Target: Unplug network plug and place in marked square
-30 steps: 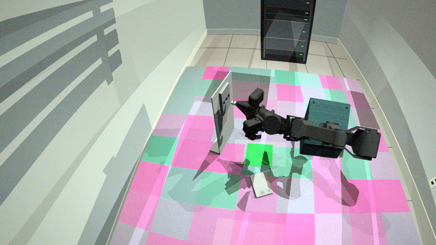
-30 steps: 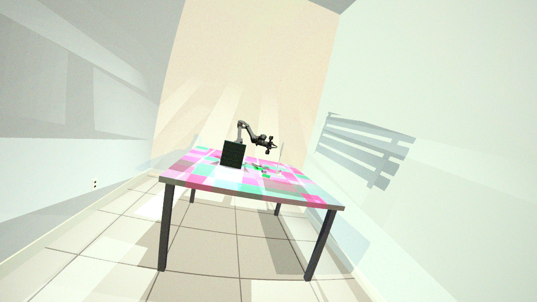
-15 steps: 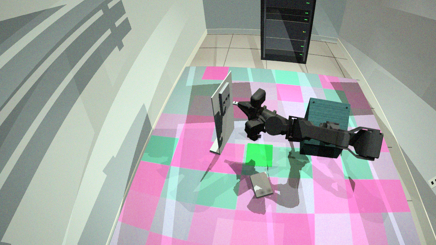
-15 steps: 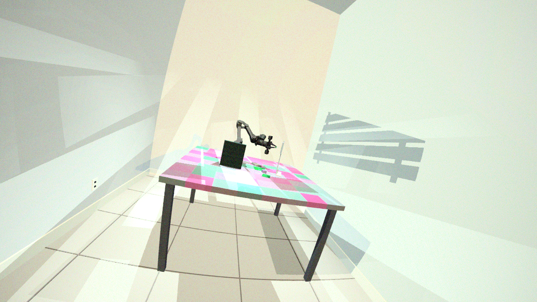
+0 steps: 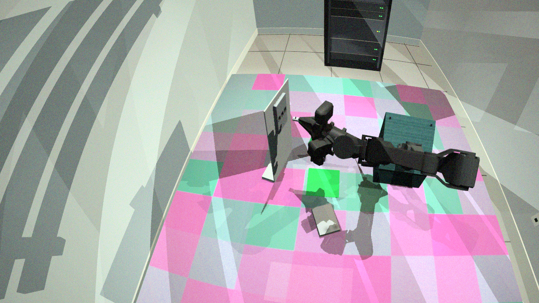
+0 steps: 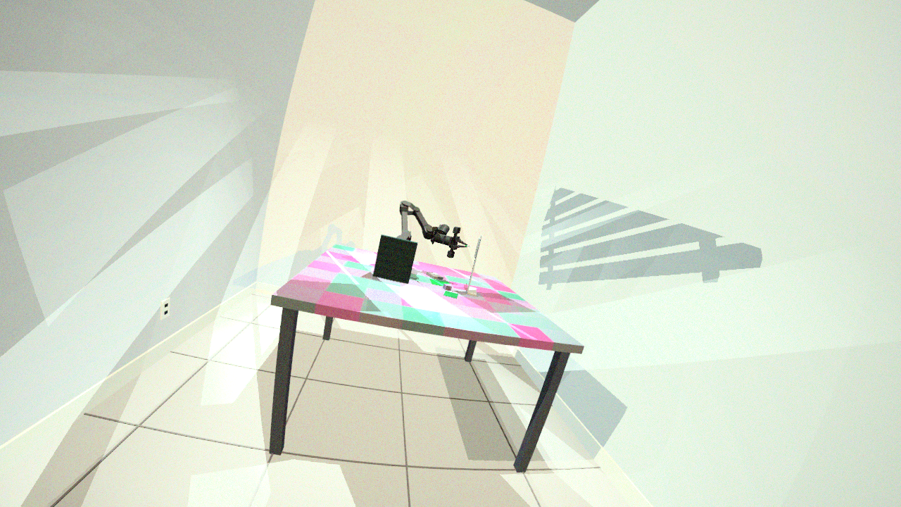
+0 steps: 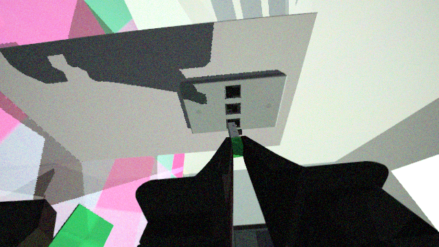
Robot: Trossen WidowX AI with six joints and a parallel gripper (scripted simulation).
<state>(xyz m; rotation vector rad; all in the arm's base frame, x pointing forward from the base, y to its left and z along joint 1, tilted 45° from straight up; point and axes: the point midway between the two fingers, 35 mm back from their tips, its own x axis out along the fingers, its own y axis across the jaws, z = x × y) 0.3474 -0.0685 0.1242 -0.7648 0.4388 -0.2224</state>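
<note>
My gripper tip is 260 mm above the marked green square, 100 mm past it and 40 mm to the right of it. Round my gripper tip: small pale block 250 mm below, 70 mm to the right, 70 mm behind; then green network plug right at my gripper tip; then upright grey panel 100 mm below, 70 mm ahead, 20 mm to the right.
</note>
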